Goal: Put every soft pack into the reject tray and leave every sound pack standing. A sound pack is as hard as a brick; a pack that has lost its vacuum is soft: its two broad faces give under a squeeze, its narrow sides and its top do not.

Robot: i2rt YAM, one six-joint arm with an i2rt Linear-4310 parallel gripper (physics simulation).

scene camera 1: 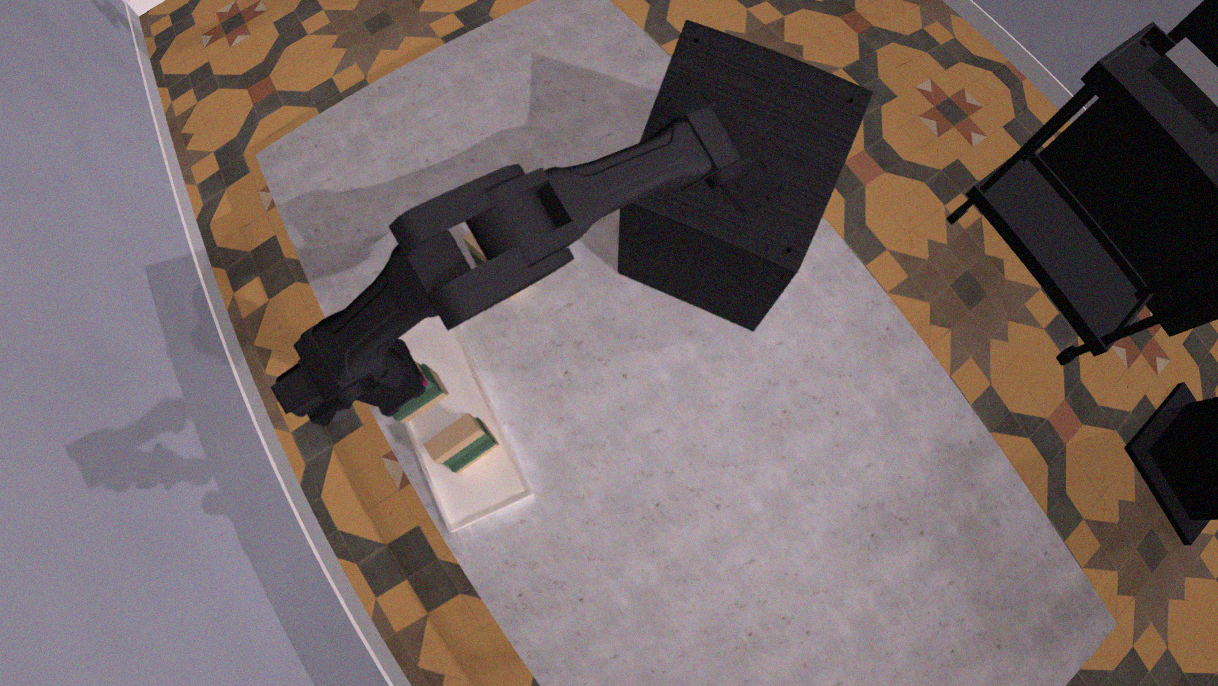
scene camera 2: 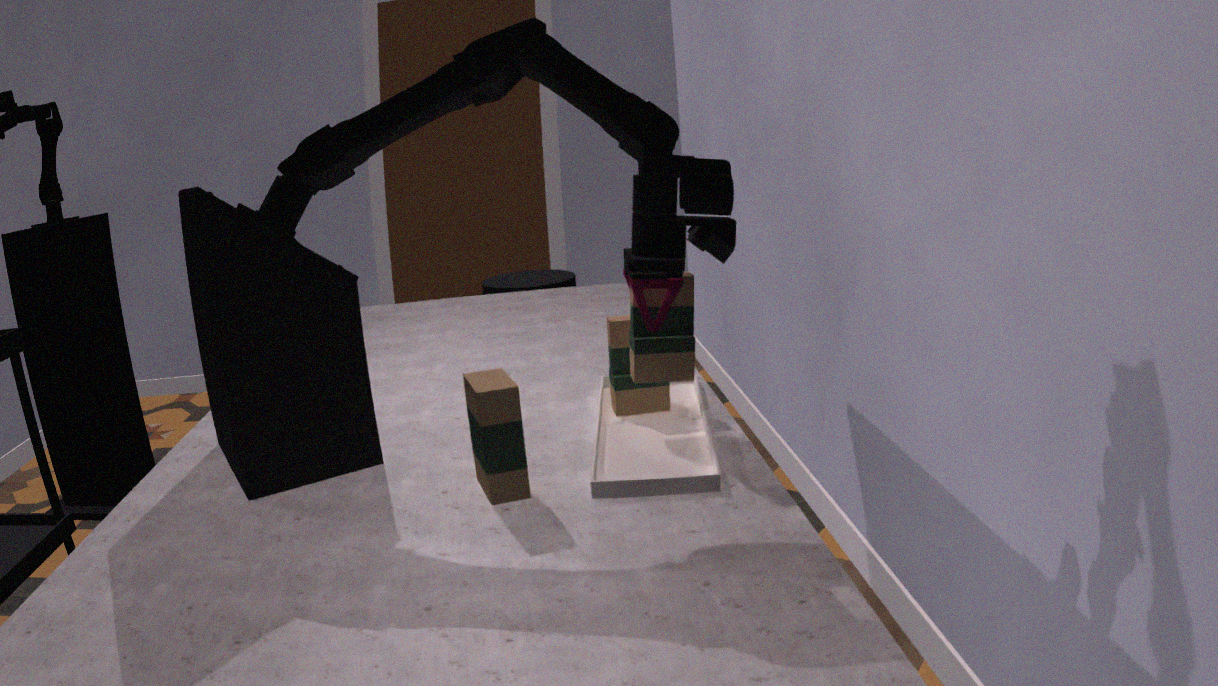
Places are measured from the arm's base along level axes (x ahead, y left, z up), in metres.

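Pixels of known places: gripper, fingertip midpoint: (scene camera 1: 415, 384) (scene camera 2: 650, 328); arm's base, link origin: (scene camera 1: 723, 144) (scene camera 2: 270, 233).
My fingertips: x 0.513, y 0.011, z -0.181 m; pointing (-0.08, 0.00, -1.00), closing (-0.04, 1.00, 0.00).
Ahead of a thing's pixels: the offset from my fingertips to its top centre. Level surfaces: height alone.
My gripper (scene camera 1: 415, 386) (scene camera 2: 654, 327) is shut on a tan and green pack {dx +0.015, dy +0.000, dz +0.074 m} (scene camera 1: 428, 394) (scene camera 2: 673, 366), held upright above the far part of the white reject tray {dx -0.004, dy +0.003, dz -0.126 m} (scene camera 1: 481, 498) (scene camera 2: 656, 487). A magenta finger lies against the pack's face. Another tan and green pack {dx -0.011, dy +0.093, dz -0.005 m} (scene camera 1: 452, 439) (scene camera 2: 640, 399) stands upright in the tray; in the scene camera 2 view the held pack partly covers it. A third pack (scene camera 2: 498, 447) stands upright on the table beside the tray, nearer the arm's base; in the scene camera 1 view it is mostly hidden under the arm.
The arm's black base block (scene camera 1: 707, 268) (scene camera 2: 289, 383) stands on the grey table {dz -0.148 m} (scene camera 1: 724, 468) (scene camera 2: 426, 340). A wall (scene camera 1: 76, 255) (scene camera 2: 937, 213) runs along the tray side of the table. A second arm on a black pedestal (scene camera 2: 76, 357) stands away at the left in the scene camera 2 view.
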